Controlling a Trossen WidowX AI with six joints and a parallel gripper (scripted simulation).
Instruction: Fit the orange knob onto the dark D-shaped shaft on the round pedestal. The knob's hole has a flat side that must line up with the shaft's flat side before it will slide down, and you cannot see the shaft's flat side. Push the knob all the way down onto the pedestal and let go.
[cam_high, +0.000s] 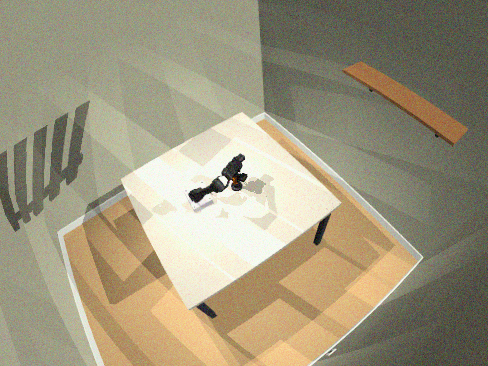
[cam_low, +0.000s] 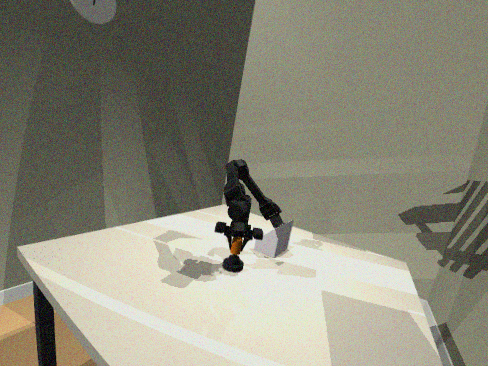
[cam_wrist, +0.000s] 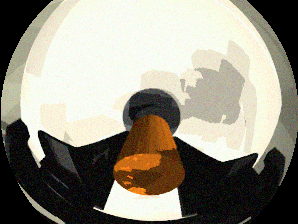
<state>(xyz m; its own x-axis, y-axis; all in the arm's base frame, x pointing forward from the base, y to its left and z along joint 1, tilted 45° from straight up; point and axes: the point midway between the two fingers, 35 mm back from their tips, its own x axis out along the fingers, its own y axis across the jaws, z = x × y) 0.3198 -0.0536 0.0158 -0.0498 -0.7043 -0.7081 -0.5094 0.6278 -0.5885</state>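
The orange knob lies 2 cm above my gripper tip. The rest, counted from my gripper tip: dark round pedestal: 4 cm below.
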